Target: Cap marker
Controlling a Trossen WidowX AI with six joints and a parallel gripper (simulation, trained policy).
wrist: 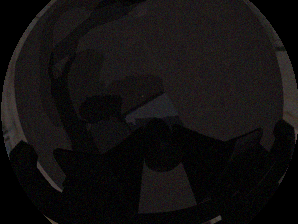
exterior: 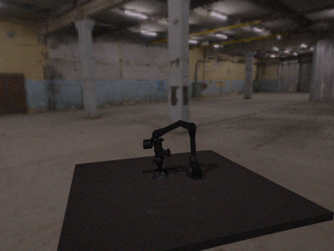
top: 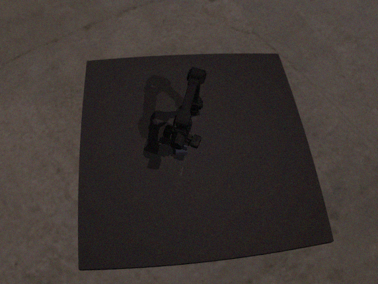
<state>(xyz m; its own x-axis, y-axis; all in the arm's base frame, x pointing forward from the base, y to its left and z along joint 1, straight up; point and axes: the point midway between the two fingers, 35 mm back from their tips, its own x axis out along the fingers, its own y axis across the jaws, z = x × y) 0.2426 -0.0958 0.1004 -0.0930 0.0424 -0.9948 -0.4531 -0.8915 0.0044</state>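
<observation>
Now: gripper tip 10 mm short of the cap and 10 mm below it. Round my gripper tip: holder block (10 mm ahead, 50 mm below).
</observation>
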